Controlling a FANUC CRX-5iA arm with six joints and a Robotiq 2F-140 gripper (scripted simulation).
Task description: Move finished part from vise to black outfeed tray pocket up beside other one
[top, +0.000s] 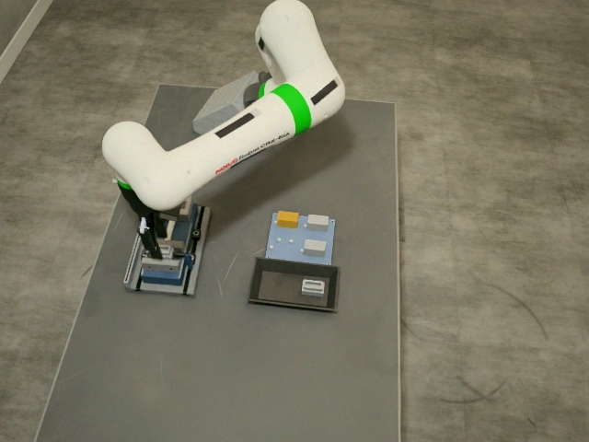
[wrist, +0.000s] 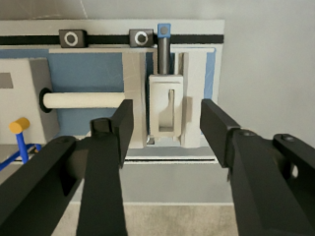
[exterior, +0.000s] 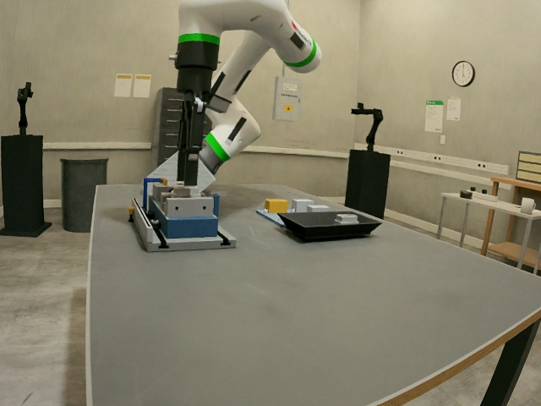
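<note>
Right now the pocketed block is 50 mm below my hand. Also, from my hand: orange block 260 mm behind, 280 mm to the left, 130 mm below; then light blue plate 220 mm behind, 330 mm to the left, 150 mm below; then screw rod 80 mm behind, 20 mm to the right, 80 mm below.
</note>
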